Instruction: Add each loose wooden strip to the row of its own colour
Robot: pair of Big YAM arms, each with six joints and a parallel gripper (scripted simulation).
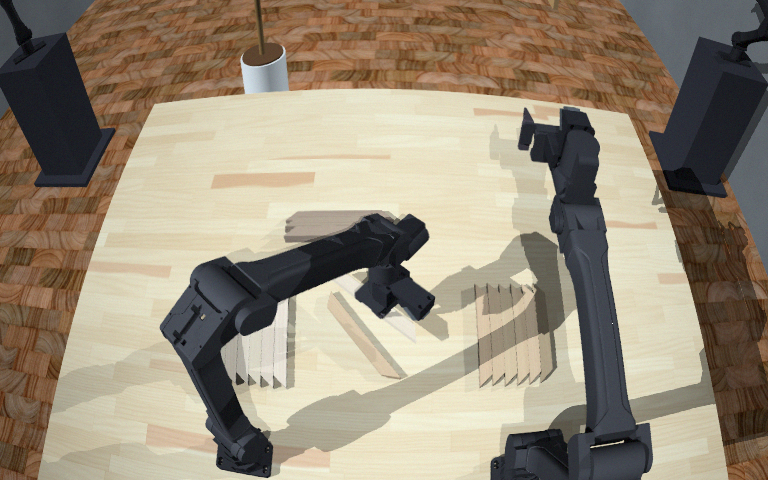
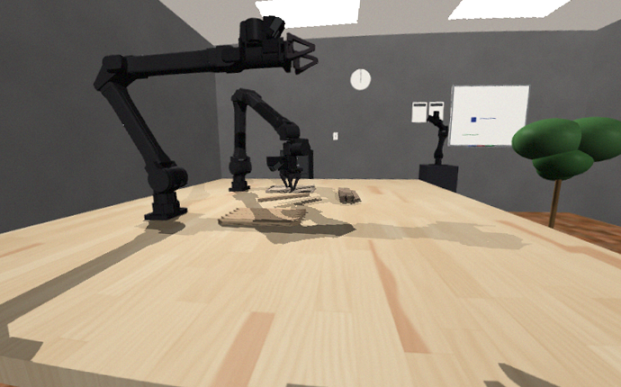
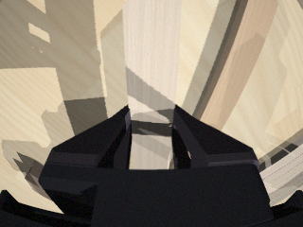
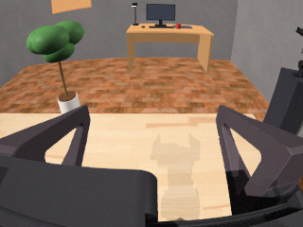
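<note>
The tan strip is 5 cm to the left of my left hand, 5 cm below it and 4 cm behind it.
</note>
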